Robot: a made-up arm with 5 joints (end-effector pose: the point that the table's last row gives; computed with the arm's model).
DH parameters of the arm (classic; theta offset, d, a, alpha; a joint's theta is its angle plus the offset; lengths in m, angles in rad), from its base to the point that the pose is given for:
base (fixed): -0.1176 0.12 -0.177 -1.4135
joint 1: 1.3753 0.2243 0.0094 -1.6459
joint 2: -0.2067 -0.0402 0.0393 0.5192
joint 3: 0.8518 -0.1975 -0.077 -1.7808
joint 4: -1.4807 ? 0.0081 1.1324
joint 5: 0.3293 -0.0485 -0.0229 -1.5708
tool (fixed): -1.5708 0.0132 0 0
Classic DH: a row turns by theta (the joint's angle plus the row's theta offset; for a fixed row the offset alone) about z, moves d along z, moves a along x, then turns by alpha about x.
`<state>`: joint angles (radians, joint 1 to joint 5).
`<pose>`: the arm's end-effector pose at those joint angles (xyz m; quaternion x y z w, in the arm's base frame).
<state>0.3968 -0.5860 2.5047 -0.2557 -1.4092</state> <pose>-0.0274 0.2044 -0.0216 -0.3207 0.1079 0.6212 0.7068</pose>
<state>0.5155 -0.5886 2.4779 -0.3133 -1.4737</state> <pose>-0.0514 0.2139 -0.0336 -0.3211 0.1194 0.6308 0.6962</pose>
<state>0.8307 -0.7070 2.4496 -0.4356 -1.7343</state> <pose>-0.1226 0.2507 -0.0485 -0.3080 0.1056 0.6697 0.6674</pose>
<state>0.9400 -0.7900 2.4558 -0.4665 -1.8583</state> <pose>-0.1483 0.2675 -0.0461 -0.2979 0.0851 0.6827 0.6618</pose>
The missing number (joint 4, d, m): -0.068
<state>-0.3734 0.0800 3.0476 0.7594 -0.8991</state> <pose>0.0312 0.0431 0.1952 -0.1976 0.4925 0.4937 0.6889</pose>
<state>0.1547 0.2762 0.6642 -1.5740 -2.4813</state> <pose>0.0643 0.2685 0.0607 -0.8178 0.1500 -0.2386 0.5019</pose>
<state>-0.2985 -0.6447 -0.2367 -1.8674 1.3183</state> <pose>0.0502 0.2680 0.2710 -0.9294 0.2744 0.0457 0.2426</pose>
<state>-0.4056 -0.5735 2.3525 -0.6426 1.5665</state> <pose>0.0541 0.1765 0.0629 0.6891 0.2067 0.1507 0.6780</pose>
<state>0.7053 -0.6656 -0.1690 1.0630 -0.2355</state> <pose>0.0911 0.2827 -0.0206 0.4728 -0.7603 0.3590 0.2636</pose>
